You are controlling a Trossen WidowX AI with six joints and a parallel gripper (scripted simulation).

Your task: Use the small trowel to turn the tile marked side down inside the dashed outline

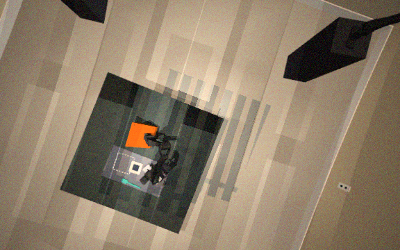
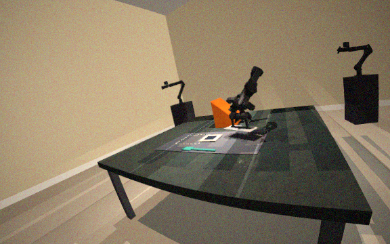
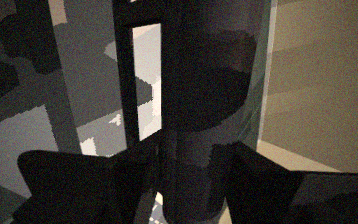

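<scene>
My gripper tip is now 20 mm past the grey trowel, 10 mm to the right of it and 10 mm above it. Also, from my gripper tip: grey mat: 150 mm to the right, 120 mm below, 10 mm ahead; then tile: 160 mm to the right, 100 mm below, 20 mm behind; then teal trowel: 200 mm to the right, 150 mm ahead, 100 mm below.
</scene>
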